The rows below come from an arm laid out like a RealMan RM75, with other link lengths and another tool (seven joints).
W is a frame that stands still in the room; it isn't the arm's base.
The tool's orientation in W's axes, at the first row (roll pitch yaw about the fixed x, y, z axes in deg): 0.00, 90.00, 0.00
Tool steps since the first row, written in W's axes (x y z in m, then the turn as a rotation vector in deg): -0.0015, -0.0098, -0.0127, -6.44, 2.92, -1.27; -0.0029, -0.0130, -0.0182, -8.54, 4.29, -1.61; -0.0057, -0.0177, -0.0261, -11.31, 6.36, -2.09; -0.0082, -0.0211, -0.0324, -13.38, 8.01, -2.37; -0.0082, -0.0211, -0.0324, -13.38, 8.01, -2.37; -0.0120, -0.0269, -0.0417, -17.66, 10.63, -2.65; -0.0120, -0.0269, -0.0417, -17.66, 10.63, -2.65; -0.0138, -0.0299, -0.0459, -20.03, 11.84, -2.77; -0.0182, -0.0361, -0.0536, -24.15, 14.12, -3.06; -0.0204, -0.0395, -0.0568, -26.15, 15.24, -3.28; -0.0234, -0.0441, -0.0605, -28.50, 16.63, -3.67
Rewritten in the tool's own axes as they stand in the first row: 0.0127, -0.0098, -0.0015, 1.27, 2.92, -6.44; 0.0182, -0.0130, -0.0029, 1.61, 4.29, -8.54; 0.0261, -0.0177, -0.0057, 2.09, 6.36, -11.31; 0.0324, -0.0211, -0.0082, 2.37, 8.01, -13.38; 0.0324, -0.0211, -0.0082, 2.37, 8.01, -13.38; 0.0417, -0.0269, -0.0120, 2.65, 10.63, -17.66; 0.0417, -0.0269, -0.0120, 2.65, 10.63, -17.66; 0.0459, -0.0299, -0.0138, 2.77, 11.84, -20.03; 0.0536, -0.0361, -0.0182, 3.06, 14.12, -24.15; 0.0568, -0.0395, -0.0204, 3.28, 15.24, -26.15; 0.0605, -0.0441, -0.0234, 3.67, 16.63, -28.50
